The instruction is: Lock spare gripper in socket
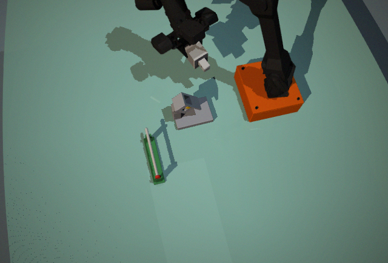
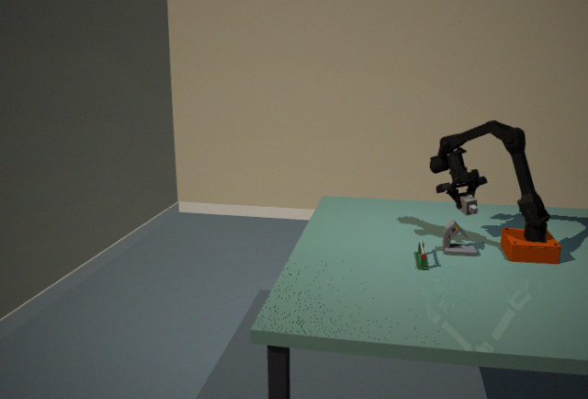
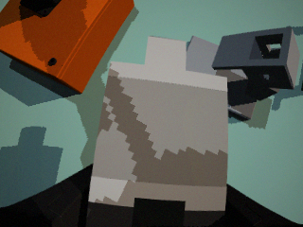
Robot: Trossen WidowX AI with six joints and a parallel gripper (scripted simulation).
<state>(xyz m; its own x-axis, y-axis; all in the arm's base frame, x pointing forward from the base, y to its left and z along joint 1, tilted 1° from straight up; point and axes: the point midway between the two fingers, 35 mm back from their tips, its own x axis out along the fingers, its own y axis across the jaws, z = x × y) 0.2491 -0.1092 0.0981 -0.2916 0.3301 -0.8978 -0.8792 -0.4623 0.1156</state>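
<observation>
My gripper tip is 13 cm to the right of the grey mount, 8 cm above it and 3 cm short of it. The rest, counted from my gripper tip: spare gripper (1 cm to the left, 1 cm above); then green cradle (26 cm to the left, 14 cm ahead, 11 cm below).
</observation>
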